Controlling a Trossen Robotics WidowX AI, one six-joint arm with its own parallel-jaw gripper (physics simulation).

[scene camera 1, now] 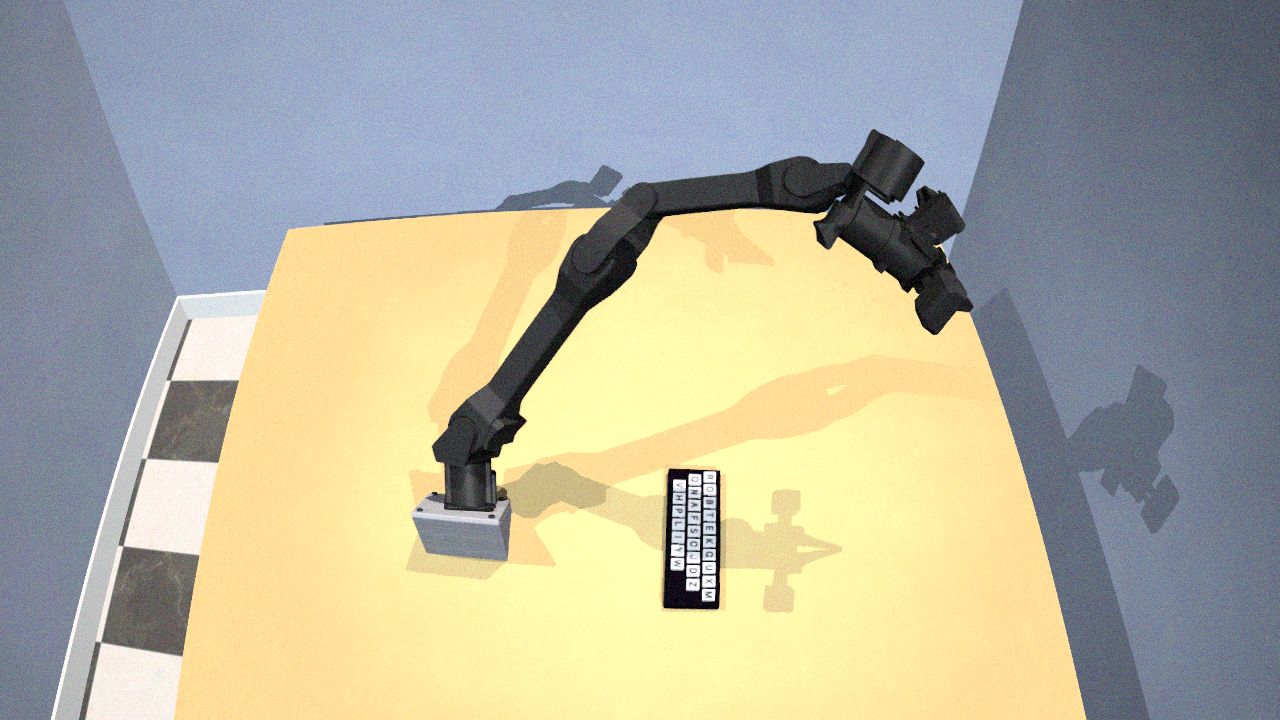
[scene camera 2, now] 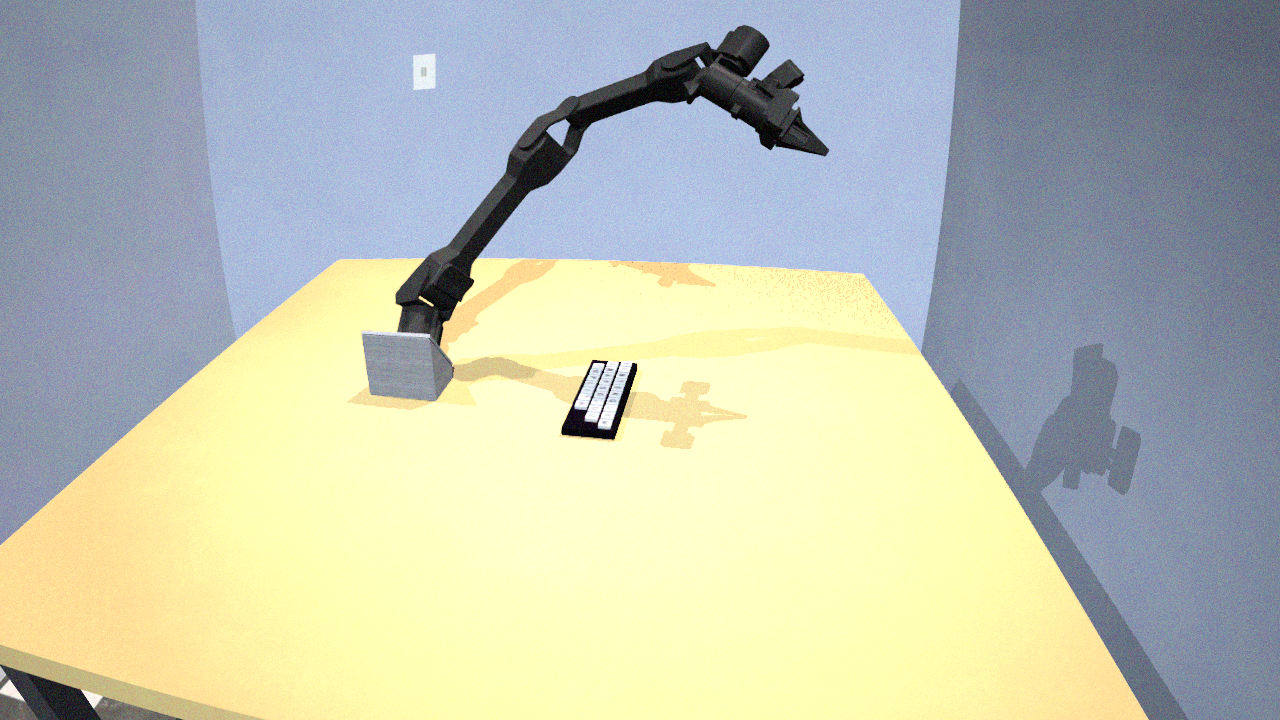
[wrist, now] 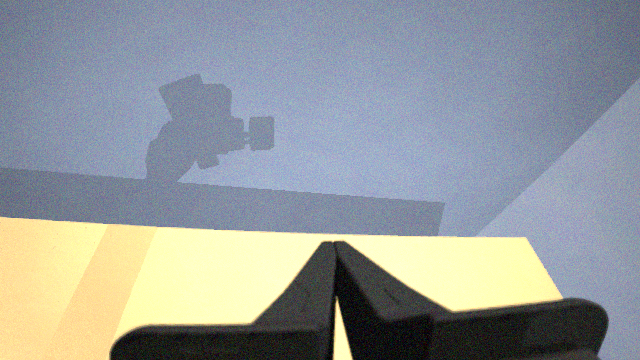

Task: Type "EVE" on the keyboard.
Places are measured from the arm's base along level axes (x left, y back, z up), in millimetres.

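Where they show: gripper, fingertip midpoint: (scene camera 1: 970,308) (scene camera 2: 827,153) (wrist: 332,251); arm's base, link origin: (scene camera 1: 468,504) (scene camera 2: 414,348).
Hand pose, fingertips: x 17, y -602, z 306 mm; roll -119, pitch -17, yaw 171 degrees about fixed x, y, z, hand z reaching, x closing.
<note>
Things, the pixels of their top centre, and the offset from my fingertips. Level surfaces: height alone.
- black keyboard, top centre: (scene camera 1: 693,543) (scene camera 2: 600,394) dz -348, dx -72, dy +315 mm
- E key, top centre: (scene camera 1: 709,527) dz -348, dx -50, dy +291 mm
- V key, top centre: (scene camera 1: 679,484) dz -348, dx +22, dy +321 mm
- yellow table, surface height: dz -366 mm
A black keyboard (scene camera 1: 691,539) (scene camera 2: 601,398) with white letter keys lies flat on the table. In the scene camera 1 view its rows run up and down the picture. The E key (scene camera 1: 709,528) is in the right-hand row, between T and K. The V key (scene camera 1: 678,484) is at the top end of the left-hand row. My gripper (scene camera 2: 826,153) (wrist: 332,251) is shut and empty, its fingertips together. It hangs high above the table, well apart from the keyboard, tilted downward. The keyboard does not show in the wrist view. In the scene camera 1 view the fingertips are hard to make out.
The arm's grey base block (scene camera 1: 460,531) (scene camera 2: 401,365) stands on the yellow table (scene camera 1: 805,662) (scene camera 2: 537,582), left of the keyboard. Blue walls stand behind the table and at its right side. Shadows of the arm fall on the table, the keyboard and the right wall.
</note>
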